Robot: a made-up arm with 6 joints. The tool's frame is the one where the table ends. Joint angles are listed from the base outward.
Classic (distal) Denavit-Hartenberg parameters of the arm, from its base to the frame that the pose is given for. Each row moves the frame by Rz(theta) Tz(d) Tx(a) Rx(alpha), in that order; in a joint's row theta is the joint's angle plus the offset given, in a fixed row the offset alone. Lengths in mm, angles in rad.
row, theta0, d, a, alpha
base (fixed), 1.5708, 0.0, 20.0, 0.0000
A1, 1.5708, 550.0, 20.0, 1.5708
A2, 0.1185, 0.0, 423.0, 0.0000
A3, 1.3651, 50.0, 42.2, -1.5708
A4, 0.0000, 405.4, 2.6, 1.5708
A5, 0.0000, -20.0, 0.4, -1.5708
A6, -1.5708, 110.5, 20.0, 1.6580
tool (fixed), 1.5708, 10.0, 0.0, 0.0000
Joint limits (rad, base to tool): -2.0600..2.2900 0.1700..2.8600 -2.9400..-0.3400 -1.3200..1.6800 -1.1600..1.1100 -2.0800..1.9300
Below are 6 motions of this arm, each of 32 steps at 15 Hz.
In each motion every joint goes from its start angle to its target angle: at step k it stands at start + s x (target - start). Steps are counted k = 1, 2, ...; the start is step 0. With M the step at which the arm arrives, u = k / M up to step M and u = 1 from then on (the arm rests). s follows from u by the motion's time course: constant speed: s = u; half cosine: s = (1 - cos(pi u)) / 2; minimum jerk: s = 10 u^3 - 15 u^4 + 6 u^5.
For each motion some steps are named. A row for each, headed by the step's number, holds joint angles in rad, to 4 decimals.
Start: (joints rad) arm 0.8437 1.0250 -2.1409 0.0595 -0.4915 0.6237
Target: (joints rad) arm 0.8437 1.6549 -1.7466 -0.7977 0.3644 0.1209
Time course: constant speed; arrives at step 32
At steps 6, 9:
6: 0.8437 1.1431 -2.0670 -0.1012 -0.3310 0.5294
9: 0.8437 1.2022 -2.0300 -0.1816 -0.2508 0.4823

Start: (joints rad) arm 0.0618 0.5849 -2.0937 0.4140 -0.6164 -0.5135
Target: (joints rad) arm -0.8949 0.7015 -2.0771 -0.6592 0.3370 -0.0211
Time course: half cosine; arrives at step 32
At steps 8, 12, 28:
8: -0.0783 0.6020 -2.0913 0.2568 -0.4768 -0.4414
12: -0.2335 0.6209 -2.0886 0.0827 -0.3221 -0.3615
28: -0.8585 0.6971 -2.0777 -0.6184 0.3007 -0.0398

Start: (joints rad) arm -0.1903 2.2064 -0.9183 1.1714 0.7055 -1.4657
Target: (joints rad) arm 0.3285 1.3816 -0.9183 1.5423 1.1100 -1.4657
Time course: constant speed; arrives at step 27
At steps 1, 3, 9, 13, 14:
1: -0.1711 2.1759 -0.9183 1.1851 0.7205 -1.4657
3: -0.1327 2.1148 -0.9183 1.2126 0.7504 -1.4657
9: -0.0174 1.9315 -0.9183 1.2950 0.8403 -1.4657
13: 0.0595 1.8093 -0.9183 1.3500 0.9003 -1.4657
14: 0.0787 1.7787 -0.9183 1.3637 0.9152 -1.4657

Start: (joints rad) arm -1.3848 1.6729 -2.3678 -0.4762 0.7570 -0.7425
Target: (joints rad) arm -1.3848 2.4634 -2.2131 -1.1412 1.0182 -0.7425
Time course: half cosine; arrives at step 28
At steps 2, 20, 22, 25, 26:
2: -1.3848 1.6828 -2.3659 -0.4845 0.7603 -0.7425
20: -1.3848 2.3146 -2.2422 -1.0160 0.9690 -0.7425
22: -1.3848 2.3772 -2.2300 -1.0687 0.9897 -0.7425
25: -1.3848 2.4412 -2.2174 -1.1225 1.0109 -0.7425
26: -1.3848 2.4535 -2.2150 -1.1329 1.0149 -0.7425

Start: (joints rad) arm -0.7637 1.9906 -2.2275 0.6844 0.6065 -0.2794
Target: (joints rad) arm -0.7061 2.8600 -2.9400 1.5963 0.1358 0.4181
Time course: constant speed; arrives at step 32
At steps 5, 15, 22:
5: -0.7547 2.1264 -2.3388 0.8269 0.5330 -0.1704
15: -0.7367 2.3981 -2.5615 1.1119 0.3859 0.0476
22: -0.7241 2.5883 -2.7173 1.3113 0.2829 0.2001

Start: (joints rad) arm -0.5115 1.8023 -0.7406 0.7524 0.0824 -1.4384
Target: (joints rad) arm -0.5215 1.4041 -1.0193 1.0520 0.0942 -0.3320
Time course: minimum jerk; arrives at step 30
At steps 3, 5, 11, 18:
3: -0.5116 1.7989 -0.7430 0.7550 0.0825 -1.4289
5: -0.5119 1.7882 -0.7505 0.7630 0.0828 -1.3991
11: -0.5141 1.6981 -0.8135 0.8308 0.0855 -1.1490
18: -0.5183 1.5305 -0.9308 0.9569 0.0905 -0.6832

